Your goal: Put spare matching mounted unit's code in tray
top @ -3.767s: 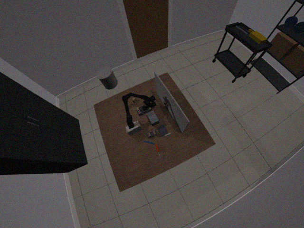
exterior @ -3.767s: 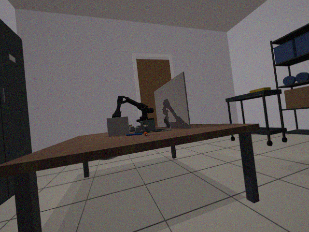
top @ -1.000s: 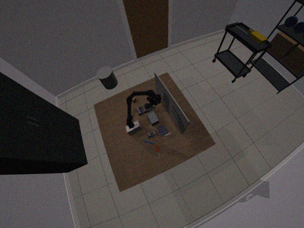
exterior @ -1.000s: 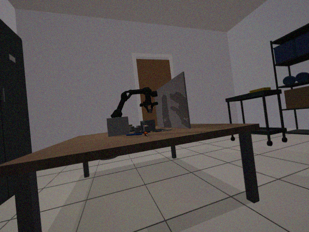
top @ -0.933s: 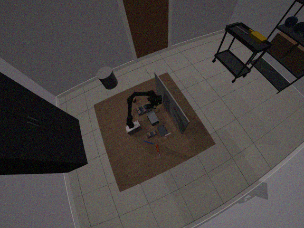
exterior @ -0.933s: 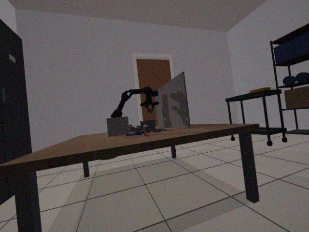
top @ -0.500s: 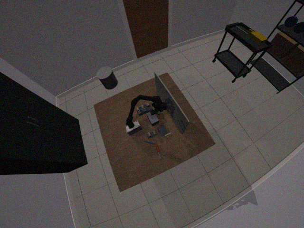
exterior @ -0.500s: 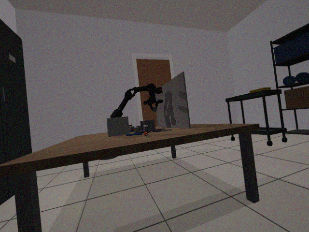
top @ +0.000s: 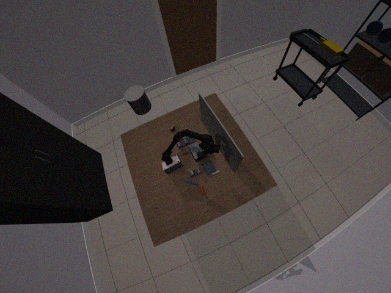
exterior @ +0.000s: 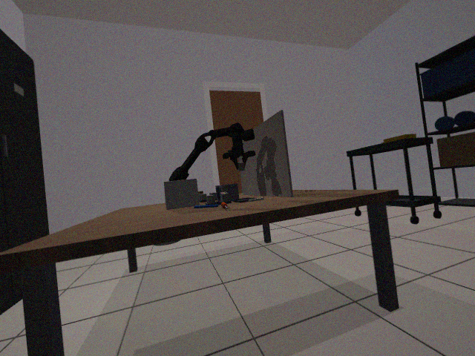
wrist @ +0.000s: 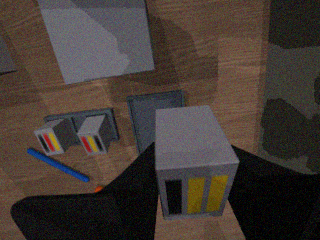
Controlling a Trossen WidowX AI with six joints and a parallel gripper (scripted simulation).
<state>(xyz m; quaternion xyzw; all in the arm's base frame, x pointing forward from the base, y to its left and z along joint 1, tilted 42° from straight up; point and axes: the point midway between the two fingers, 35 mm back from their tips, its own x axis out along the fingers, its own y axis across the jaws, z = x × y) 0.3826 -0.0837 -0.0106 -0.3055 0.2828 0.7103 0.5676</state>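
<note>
The grey tray is 18 cm below my gripper tip, 7 cm to the right of it and 1 cm behind it. From my gripper tip the other things lie so: grey spare block 3 cm above; then grey panel 15 cm to the left, 15 cm ahead, 5 cm above; then blue pen 23 cm behind, 17 cm below, 16 cm to the right.
</note>
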